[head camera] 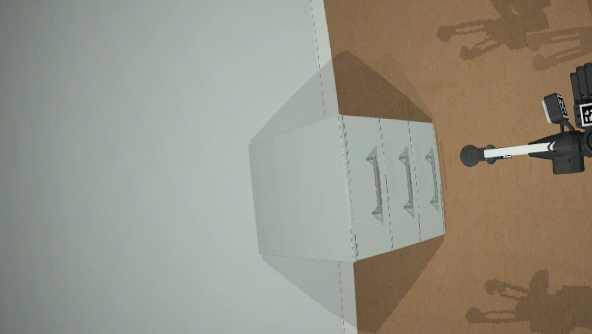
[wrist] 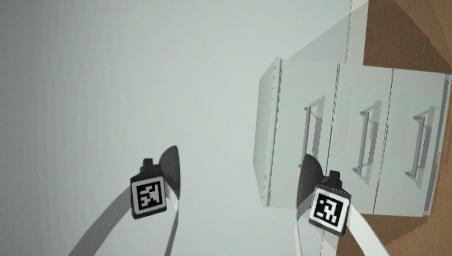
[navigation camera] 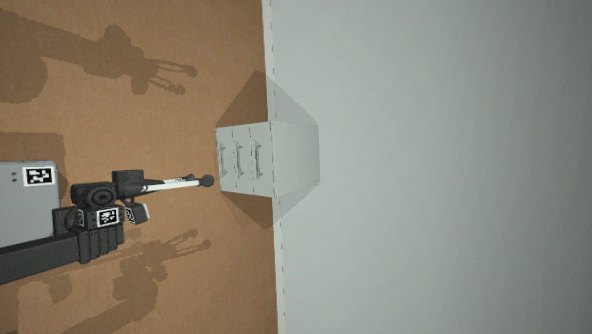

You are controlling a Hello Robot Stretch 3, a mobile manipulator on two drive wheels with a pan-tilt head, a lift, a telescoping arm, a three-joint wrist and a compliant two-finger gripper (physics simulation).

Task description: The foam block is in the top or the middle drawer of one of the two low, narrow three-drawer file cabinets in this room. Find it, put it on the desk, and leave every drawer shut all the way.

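A pale three-drawer file cabinet (head camera: 300,195) (navigation camera: 297,155) (wrist: 266,135) stands against the wall; it appears turned on its side in all three views. Its top drawer (head camera: 362,145) (navigation camera: 264,182) (wrist: 300,85), middle drawer (head camera: 395,137) (navigation camera: 243,132) (wrist: 357,90) and bottom drawer (head camera: 422,137) (navigation camera: 227,135) (wrist: 405,90) look shut, each with a grey bar handle. My gripper (head camera: 481,155) (navigation camera: 198,179) (wrist: 239,169) is open and empty, rolled so its fingers lie one above the other, in front of the cabinet and apart from it. The foam block and the desk do not show.
The plain wall (head camera: 150,165) (navigation camera: 425,165) (wrist: 125,75) rises behind the cabinet, with a white baseboard (head camera: 346,280) (navigation camera: 280,260) along the brown floor (head camera: 500,240) (navigation camera: 225,290) (wrist: 400,30). Shadows of the arm and gripper fall on the floor at both sides.
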